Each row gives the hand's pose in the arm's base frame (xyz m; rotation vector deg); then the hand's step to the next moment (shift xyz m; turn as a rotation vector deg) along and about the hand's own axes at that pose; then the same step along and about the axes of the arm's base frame.
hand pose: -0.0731 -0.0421 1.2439 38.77 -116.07 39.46
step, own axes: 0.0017 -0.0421 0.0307 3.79 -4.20 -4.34
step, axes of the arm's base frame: 0.0108 -0.0508 -0.0040 3.47 -0.73 6.19
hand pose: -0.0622 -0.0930 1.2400 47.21 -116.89 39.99
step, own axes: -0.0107 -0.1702 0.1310 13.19 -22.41 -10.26
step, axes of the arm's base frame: 0.0708 -0.1978 -0.0459 15.64 -10.92 20.43
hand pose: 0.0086 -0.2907 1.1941 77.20 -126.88 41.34
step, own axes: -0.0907 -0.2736 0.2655 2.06 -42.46 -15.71
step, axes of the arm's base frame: 0.2572 -0.2147 -0.2033 38.96 -7.79 21.80
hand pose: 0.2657 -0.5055 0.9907 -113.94 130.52 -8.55
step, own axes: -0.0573 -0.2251 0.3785 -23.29 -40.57 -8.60
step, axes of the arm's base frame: 0.2850 0.0267 -0.3395 41.56 17.59 15.02
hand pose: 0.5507 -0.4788 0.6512 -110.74 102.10 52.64
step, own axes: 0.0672 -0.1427 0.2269 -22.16 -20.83 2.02
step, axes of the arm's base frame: 0.0890 0.1183 -0.2334 19.96 20.82 9.85
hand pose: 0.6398 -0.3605 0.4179 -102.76 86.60 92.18
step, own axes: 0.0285 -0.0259 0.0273 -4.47 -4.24 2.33
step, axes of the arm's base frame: 0.0014 0.0176 -0.0438 3.02 5.70 1.34
